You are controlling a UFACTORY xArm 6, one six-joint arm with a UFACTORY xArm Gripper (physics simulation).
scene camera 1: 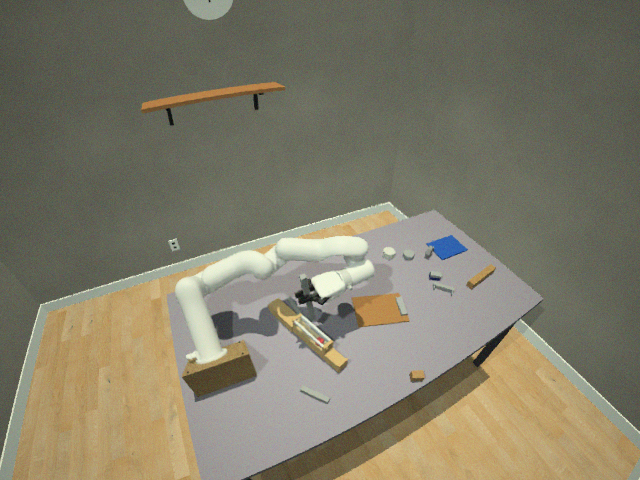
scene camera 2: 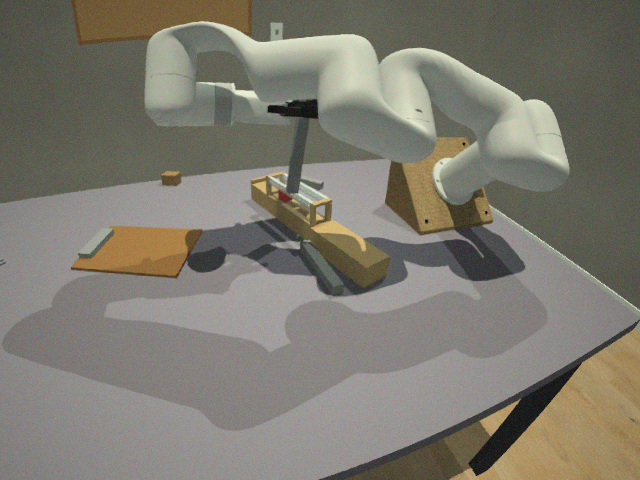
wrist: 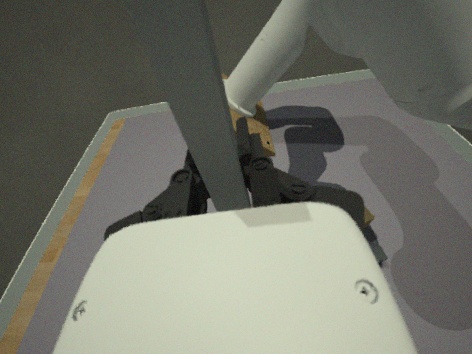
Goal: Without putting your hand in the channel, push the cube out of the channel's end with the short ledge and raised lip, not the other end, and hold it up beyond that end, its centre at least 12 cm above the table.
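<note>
The wooden channel lies on the table under pale rails. The red cube is inside, near the end with the shorter ledge, at the front right in scene camera 1 and the far end in scene camera 2. My gripper is shut on a long grey bar, above the channel. The bar hangs steeply down; its lower end overlaps the rails in scene camera 2. Whether it is inside or behind them, or touches the cube, I cannot tell.
A dark grey bar lies beside the channel's longer ledge. A light grey bar lies at the front. An orange board with a grey strip lies nearby. A small wooden block and a blue mat lie farther off.
</note>
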